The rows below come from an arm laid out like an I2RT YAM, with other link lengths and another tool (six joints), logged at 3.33 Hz.
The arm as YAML. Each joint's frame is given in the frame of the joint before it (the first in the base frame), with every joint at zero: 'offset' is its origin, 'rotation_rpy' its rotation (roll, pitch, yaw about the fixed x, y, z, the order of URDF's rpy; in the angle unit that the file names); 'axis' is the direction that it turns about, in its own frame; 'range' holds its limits. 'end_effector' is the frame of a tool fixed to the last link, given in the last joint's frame.
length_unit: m
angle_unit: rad
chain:
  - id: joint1
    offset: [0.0, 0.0, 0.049]
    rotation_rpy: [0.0, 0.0, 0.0]
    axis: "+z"
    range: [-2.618, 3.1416]
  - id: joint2
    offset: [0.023, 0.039, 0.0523]
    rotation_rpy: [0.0, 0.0, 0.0]
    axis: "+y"
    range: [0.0, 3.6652]
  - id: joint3
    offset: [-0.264, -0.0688, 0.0]
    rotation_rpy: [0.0, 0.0, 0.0]
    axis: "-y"
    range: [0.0, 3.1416]
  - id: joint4
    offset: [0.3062, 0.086, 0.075]
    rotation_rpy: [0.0, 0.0, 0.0]
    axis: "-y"
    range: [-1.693, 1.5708]
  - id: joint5
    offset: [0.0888, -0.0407, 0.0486]
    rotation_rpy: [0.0, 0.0, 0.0]
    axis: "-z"
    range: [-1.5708, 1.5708]
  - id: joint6
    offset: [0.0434, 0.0, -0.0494]
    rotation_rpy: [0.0, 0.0, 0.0]
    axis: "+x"
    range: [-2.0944, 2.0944]
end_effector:
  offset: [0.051, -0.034, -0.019]
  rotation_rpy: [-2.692, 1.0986, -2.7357]
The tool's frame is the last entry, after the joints.
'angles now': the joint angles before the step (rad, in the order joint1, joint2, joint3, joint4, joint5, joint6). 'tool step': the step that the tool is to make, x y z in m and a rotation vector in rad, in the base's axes. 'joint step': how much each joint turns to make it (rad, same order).
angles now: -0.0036, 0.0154, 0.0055, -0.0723, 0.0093, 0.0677
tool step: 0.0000, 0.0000, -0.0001, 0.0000, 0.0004, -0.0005
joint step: 0.0003, 0.0005, 0.0000, 0.0001, 0.0008, 0.0001
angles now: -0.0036, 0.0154, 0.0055, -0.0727, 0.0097, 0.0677
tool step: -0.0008, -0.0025, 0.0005, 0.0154, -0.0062, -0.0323
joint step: 0.0000, 0.0016, 0.0001, 0.0072, 0.0310, 0.0180
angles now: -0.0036, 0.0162, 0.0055, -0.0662, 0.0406, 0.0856
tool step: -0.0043, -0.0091, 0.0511, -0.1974, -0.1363, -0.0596
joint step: 0.0002, -0.0004, 0.0560, 0.0951, 0.0602, -0.1972
